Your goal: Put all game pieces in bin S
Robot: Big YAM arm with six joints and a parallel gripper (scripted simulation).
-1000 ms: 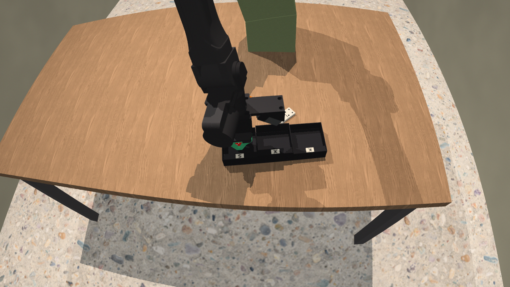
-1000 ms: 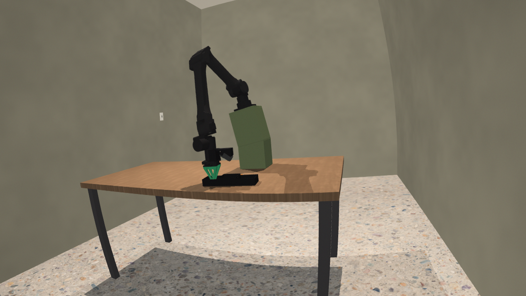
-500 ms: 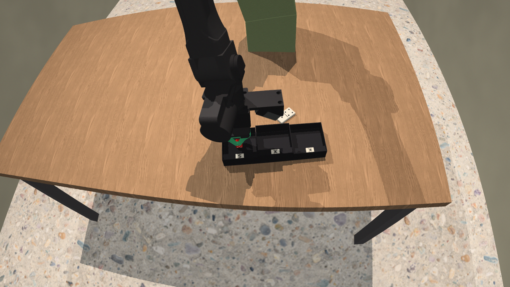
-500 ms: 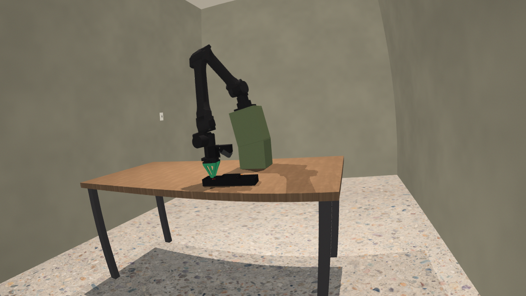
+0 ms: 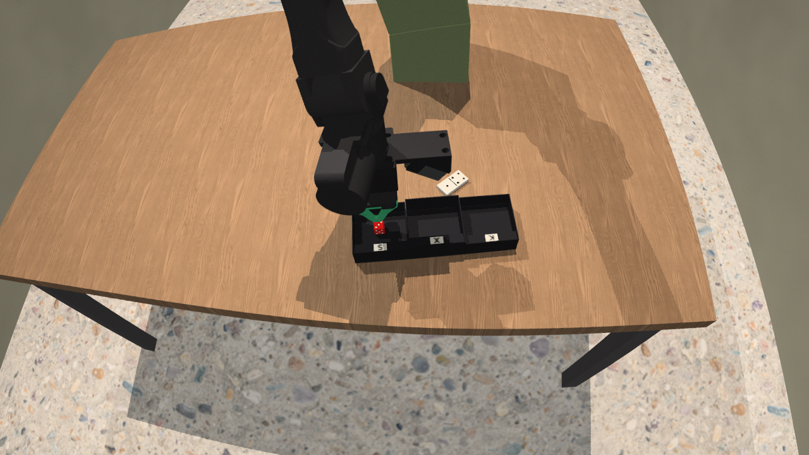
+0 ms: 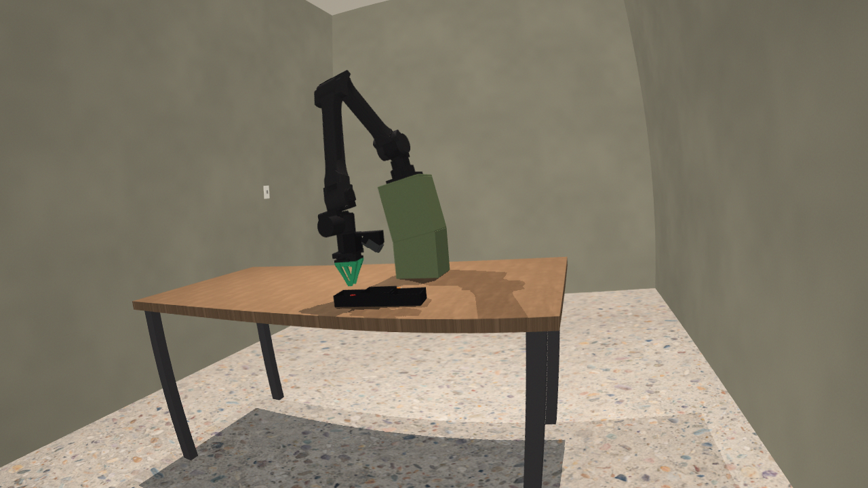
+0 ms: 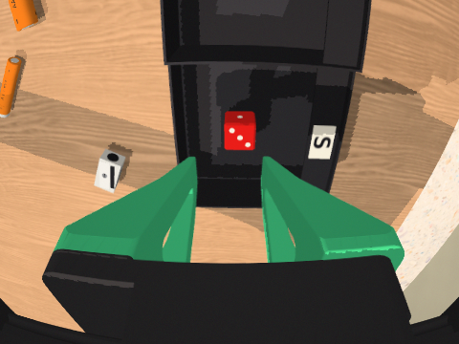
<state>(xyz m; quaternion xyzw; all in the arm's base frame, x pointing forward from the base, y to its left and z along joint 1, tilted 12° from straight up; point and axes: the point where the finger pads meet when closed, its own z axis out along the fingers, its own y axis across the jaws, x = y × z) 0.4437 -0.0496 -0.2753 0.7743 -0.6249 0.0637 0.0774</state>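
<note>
My gripper is now 4 cm above the red die. The rest, counted from my hand: black bin marked S (9 cm to the left, 4 cm below); then white domino (10 cm behind, 11 cm to the left, 5 cm below); then grey-white sharpener (7 cm behind, 5 cm to the right, 5 cm below).
</note>
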